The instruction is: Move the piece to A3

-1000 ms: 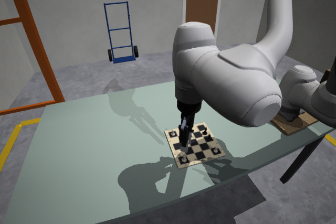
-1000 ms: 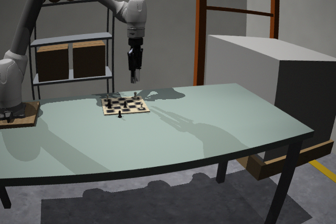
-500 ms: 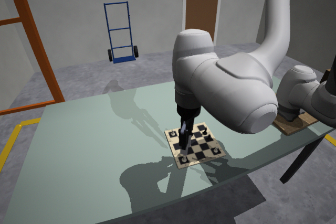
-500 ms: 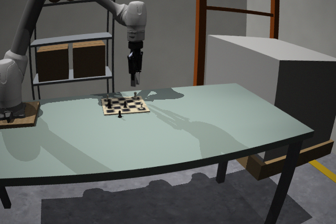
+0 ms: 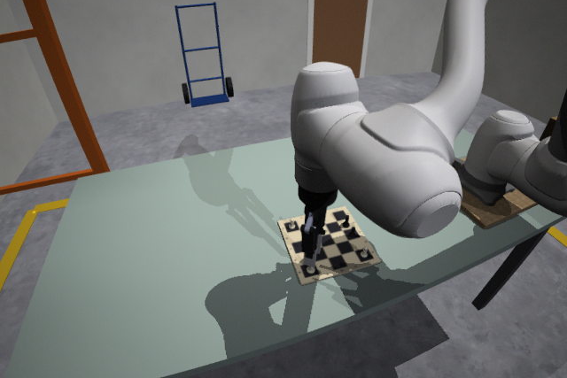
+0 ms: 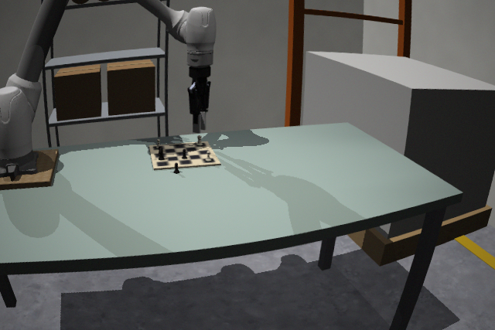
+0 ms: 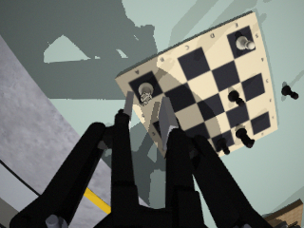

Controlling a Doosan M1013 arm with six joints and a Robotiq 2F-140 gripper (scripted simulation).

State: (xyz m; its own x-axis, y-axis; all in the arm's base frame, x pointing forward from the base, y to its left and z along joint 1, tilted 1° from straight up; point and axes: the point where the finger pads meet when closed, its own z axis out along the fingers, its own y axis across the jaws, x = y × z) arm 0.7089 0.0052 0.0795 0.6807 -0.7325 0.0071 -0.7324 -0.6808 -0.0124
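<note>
Now: the chessboard 90 mm below my hand, 90 mm behind it and 60 mm to the right of it.
</note>
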